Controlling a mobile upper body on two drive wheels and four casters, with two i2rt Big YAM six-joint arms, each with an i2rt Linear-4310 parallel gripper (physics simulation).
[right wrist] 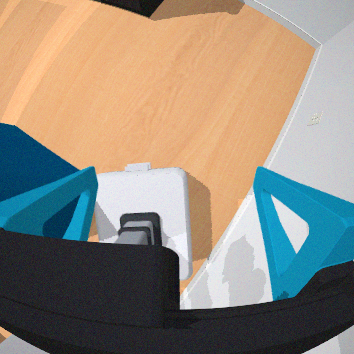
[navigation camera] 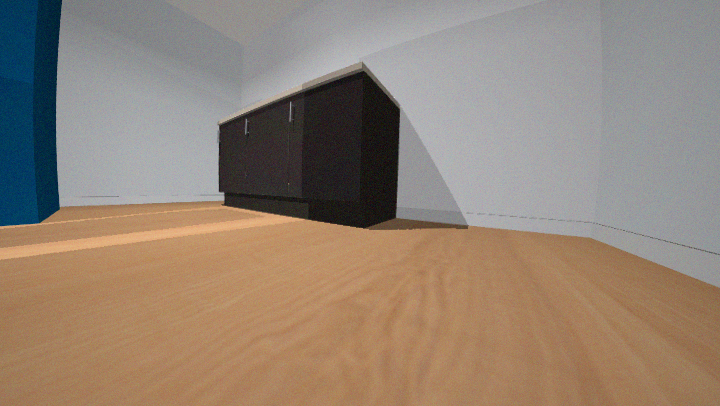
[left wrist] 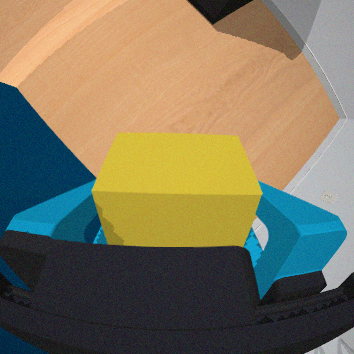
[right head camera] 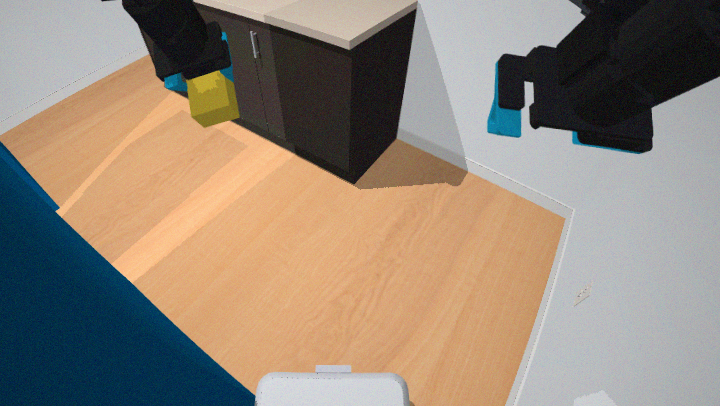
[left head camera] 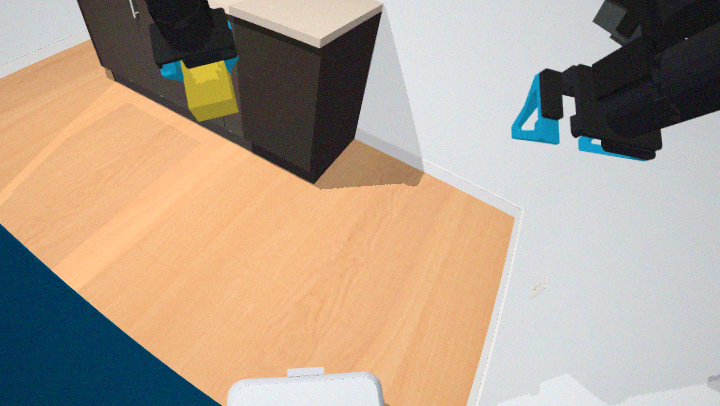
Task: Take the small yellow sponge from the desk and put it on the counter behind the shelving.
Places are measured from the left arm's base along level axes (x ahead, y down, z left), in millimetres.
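Pixels of known places: left gripper, between the fingertips: point(left wrist: 176, 175) point(right head camera: 215, 84) point(left head camera: 210, 75); right gripper, between the fingertips: point(right wrist: 175, 175) point(right head camera: 532, 132) point(left head camera: 547, 139).
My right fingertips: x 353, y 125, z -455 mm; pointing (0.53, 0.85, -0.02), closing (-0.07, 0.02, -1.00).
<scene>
For each thing: its middle in the pictures, then the offset to it from my right fingertips. "pt": a spot on its surface instead. Level surfaces: height alone.
- yellow sponge, middle of its body: point(left wrist: 174, 232) point(left head camera: 208, 81) point(right head camera: 211, 89) dx +201, dy +92, dz +413 mm
- shelving, a spot on its surface: point(left head camera: 60, 322) point(right head camera: 65, 304) pt dx -145, dy +134, dz +507 mm
- Wooden floor, height of its surface: dy +1285 mm
The yellow sponge point(left head camera: 209, 90) point(right head camera: 211, 98) point(left wrist: 177, 165) is a block held between the blue fingers of my left gripper point(left head camera: 201, 70) point(right head camera: 202, 78) point(left wrist: 176, 175), which is shut on it. In both head views it shows in front of the dark cabinet and the floor. The counter point(left head camera: 307, 20) point(right head camera: 347, 22) point(navigation camera: 332, 75) has a light top on dark cabinets and stands ahead, against the wall. My right gripper point(left head camera: 568, 141) point(right head camera: 547, 137) point(right wrist: 175, 175) is open and empty, to the right of the counter in both head views. The desk does not show.
A dark blue surface, probably the shelving point(left head camera: 60, 322) point(right head camera: 75, 302) point(navigation camera: 20, 110), stands at the left. Wooden floor point(left head camera: 282, 262) point(navigation camera: 352, 312) lies before the counter. A white wall point(left head camera: 605, 226) point(navigation camera: 529, 126) runs along the right. The robot's white base point(left head camera: 305, 390) point(right head camera: 332, 390) shows at the bottom.
</scene>
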